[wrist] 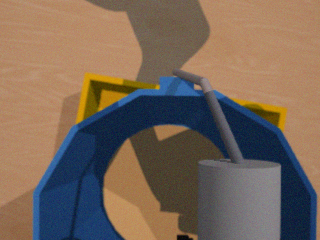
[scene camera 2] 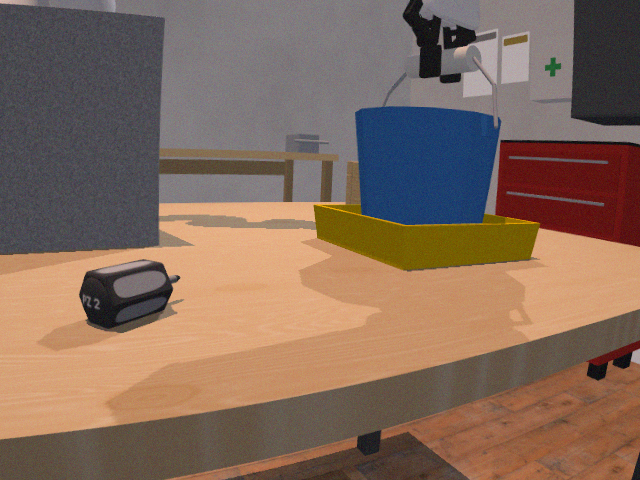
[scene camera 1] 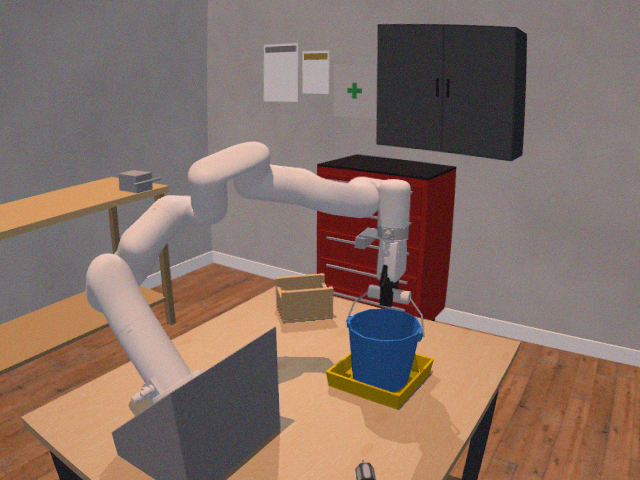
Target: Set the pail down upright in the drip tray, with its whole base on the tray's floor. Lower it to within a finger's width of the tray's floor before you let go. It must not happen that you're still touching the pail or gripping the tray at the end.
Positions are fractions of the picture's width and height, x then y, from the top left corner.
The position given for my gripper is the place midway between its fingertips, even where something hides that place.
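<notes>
My gripper (scene camera 2: 0.69,0.17) (scene camera 1: 0.61,0.63) is visible. A blue pail (scene camera 2: 0.65,0.34) (scene camera 1: 0.61,0.76) is in the scene. A black screwdriver handle (scene camera 2: 0.17,0.62) is visible; in the wrist view it is out of frame. A wooden crate (scene camera 1: 0.47,0.62) is present, and it is out of frame in the wrist view. A yellow drip tray (scene camera 2: 0.63,0.52) (wrist: 0.31,0.39) (scene camera 1: 0.66,0.77) is seen as well.
</notes>
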